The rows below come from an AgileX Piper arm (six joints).
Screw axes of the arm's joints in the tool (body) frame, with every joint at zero. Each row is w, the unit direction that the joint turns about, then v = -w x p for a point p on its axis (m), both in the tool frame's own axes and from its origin. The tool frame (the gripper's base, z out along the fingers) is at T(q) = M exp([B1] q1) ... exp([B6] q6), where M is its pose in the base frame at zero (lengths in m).
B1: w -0.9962 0 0.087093 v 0 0.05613 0
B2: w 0 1 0 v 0.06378 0 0.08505
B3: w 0 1 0 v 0.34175 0 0.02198
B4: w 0 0 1 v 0 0 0
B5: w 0 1 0 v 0.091 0 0
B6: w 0 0 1 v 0 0 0
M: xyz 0.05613 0 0.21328 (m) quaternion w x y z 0.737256 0 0.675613 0
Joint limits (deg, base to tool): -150..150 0..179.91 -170..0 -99.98..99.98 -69.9..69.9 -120..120
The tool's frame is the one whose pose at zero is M.
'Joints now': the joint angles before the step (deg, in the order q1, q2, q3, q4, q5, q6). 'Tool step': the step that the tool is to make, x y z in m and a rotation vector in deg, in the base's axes. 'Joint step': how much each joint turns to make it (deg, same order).
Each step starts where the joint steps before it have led.
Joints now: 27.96 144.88 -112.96 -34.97 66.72 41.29
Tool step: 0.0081 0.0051 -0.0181 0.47 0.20 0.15
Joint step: 0.00 4.19 -4.48 0.58 0.00 -0.48
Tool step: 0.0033 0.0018 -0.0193 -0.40 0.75 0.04
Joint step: 0.01 3.44 -2.61 0.00 0.00 -0.04
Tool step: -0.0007 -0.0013 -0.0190 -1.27 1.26 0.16
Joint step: -0.01 2.59 -0.80 -0.61 -0.01 0.14
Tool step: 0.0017 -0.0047 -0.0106 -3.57 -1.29 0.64
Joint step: 0.00 1.64 -0.11 -4.29 0.01 1.81
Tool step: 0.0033 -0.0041 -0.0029 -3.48 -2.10 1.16
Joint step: 0.00 0.80 -0.05 -4.71 0.01 1.60
